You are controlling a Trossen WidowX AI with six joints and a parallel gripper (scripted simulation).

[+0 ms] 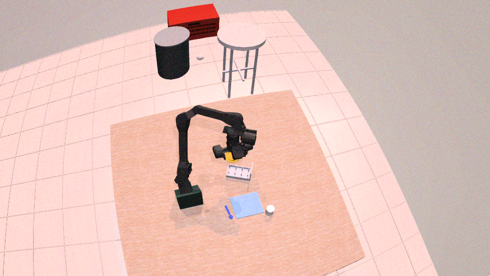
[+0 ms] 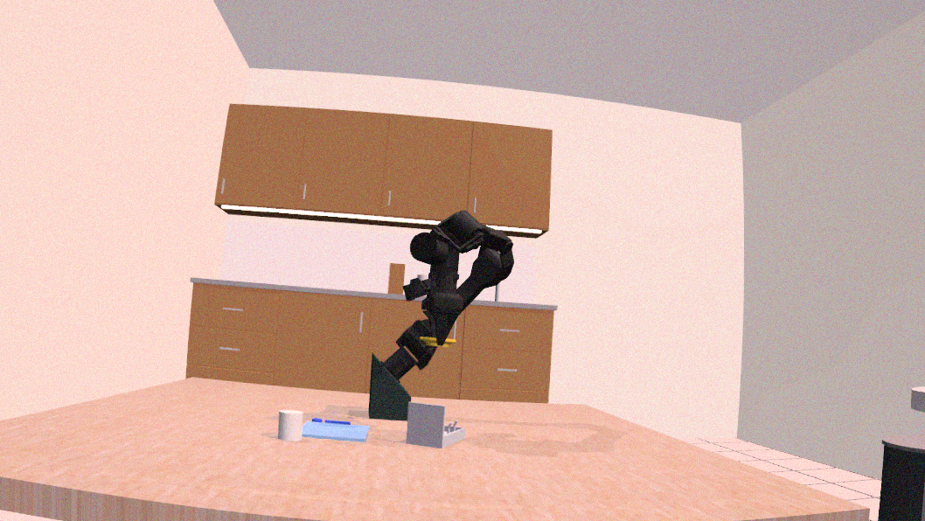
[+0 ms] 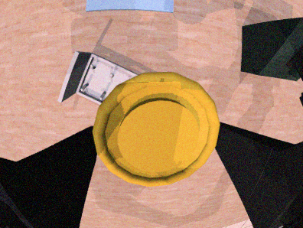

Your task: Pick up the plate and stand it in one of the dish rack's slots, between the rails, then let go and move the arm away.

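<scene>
My gripper tip is now 50 mm short of the grey dish rack and 160 mm above it. The rest, counted from my gripper tip: blue spoon: 90 mm behind, 220 mm to the right, 180 mm below; then light blue mat: 20 mm ahead, 200 mm to the right, 180 mm below; then yellow plate: 10 mm above.
</scene>
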